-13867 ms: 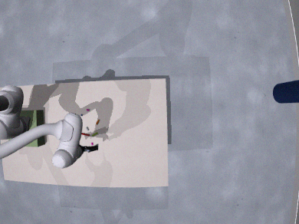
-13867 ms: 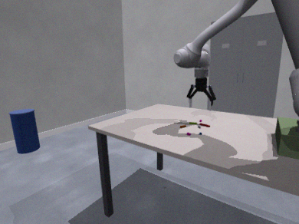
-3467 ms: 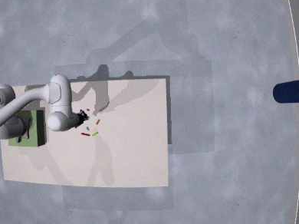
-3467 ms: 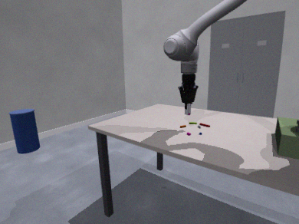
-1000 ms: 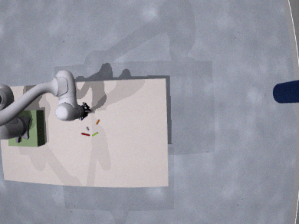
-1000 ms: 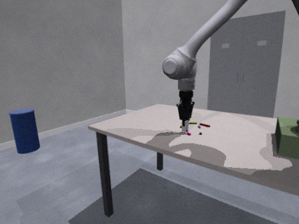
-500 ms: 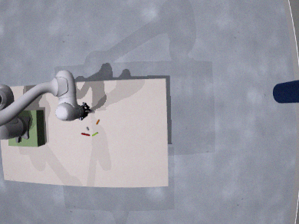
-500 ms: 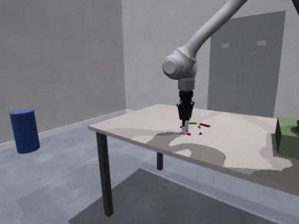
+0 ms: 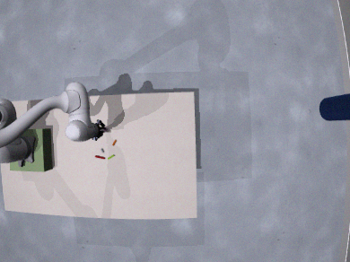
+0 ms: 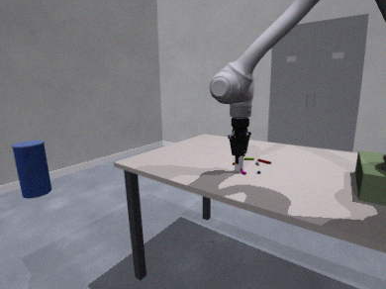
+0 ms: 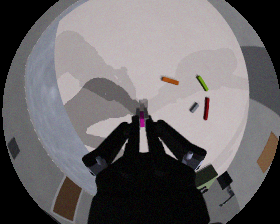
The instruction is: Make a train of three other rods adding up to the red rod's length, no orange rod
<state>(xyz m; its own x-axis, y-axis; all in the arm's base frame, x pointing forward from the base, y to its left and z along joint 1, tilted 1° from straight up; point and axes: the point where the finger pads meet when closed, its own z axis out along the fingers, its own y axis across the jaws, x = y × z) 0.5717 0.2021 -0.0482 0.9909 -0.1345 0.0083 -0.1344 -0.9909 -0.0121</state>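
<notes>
My hand is 1 cm past the grey rod, 15 cm to the left of it and 4 cm above it. From my hand the other things lie so: orange rod 7 cm ahead, 8 cm to the right, 4 cm below; lime rod 5 cm ahead, 18 cm to the right, 4 cm below; blue rod 8 cm behind, 4 cm to the right, 4 cm below.
</notes>
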